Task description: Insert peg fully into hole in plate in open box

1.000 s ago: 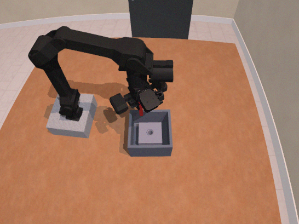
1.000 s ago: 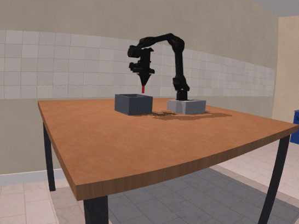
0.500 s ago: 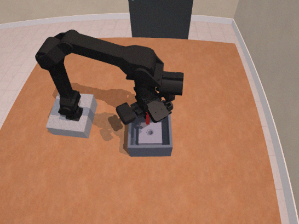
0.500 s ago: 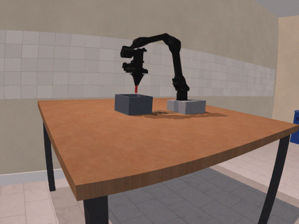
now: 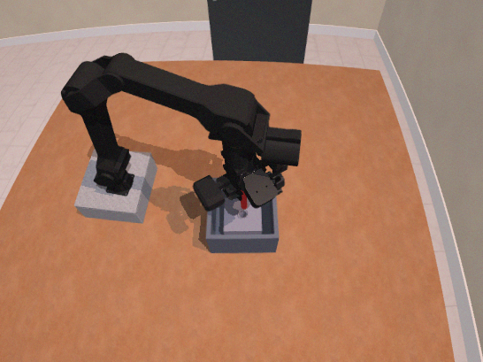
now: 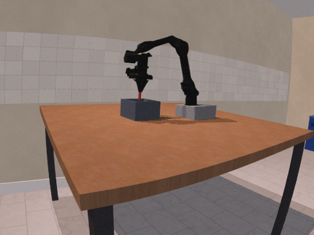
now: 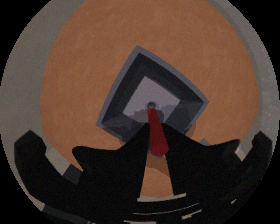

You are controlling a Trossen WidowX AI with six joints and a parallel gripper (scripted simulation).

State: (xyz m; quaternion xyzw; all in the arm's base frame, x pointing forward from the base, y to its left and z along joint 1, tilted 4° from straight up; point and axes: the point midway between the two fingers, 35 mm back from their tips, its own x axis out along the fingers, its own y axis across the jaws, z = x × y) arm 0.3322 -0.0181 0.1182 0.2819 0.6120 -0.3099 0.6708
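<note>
My hand is 130 mm above the pale plate. The rest, counted from my hand: red peg (40 mm below); then box (150 mm below).
</note>
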